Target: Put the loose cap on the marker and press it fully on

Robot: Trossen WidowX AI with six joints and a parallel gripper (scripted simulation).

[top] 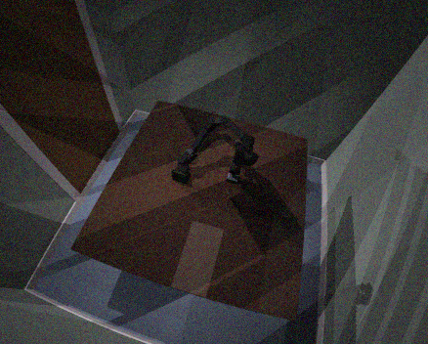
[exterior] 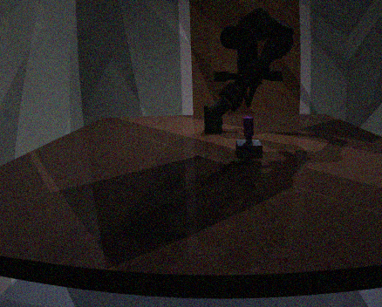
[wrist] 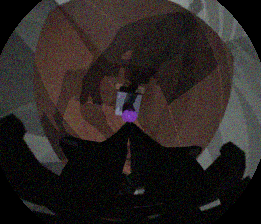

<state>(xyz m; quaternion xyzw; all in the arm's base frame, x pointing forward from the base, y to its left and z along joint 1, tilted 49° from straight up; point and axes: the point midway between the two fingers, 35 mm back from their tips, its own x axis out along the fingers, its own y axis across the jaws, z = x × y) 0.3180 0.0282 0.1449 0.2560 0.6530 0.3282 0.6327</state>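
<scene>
My gripper tip is now 60 mm above the purple cap. The rest, counted from my gripper tip: grey holder block 120 mm below.
</scene>
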